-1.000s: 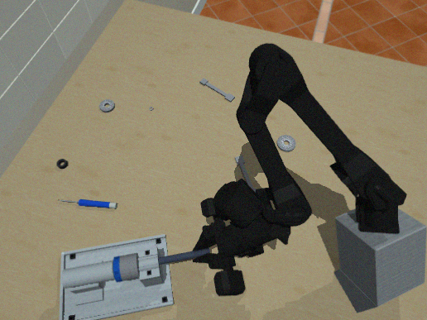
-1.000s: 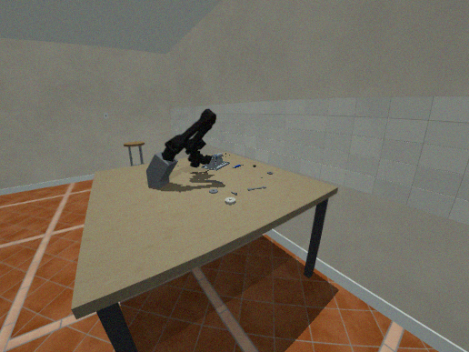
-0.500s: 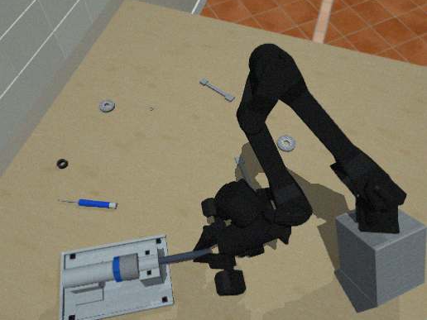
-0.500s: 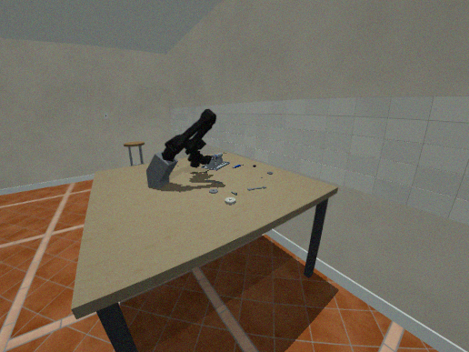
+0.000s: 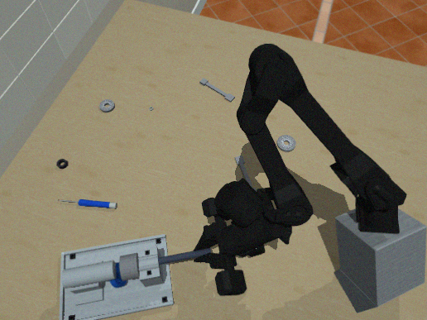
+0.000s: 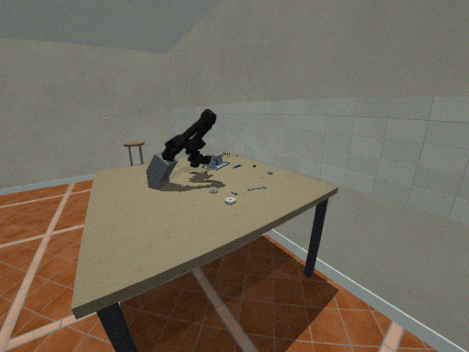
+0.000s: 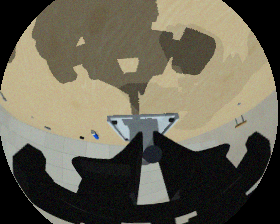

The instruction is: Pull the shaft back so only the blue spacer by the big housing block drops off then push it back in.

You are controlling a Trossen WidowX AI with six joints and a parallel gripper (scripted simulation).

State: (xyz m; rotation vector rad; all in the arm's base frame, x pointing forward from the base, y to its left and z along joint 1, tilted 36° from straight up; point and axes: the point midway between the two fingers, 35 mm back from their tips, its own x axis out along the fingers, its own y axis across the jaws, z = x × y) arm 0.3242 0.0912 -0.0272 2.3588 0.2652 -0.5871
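My hand is 7 cm short of the dark shaft and 3 cm to the right of it. Round my hand: grey spacer: 14 cm ahead, 6 cm to the left; blue spacer: 17 cm ahead, 7 cm to the left, 5 cm below.
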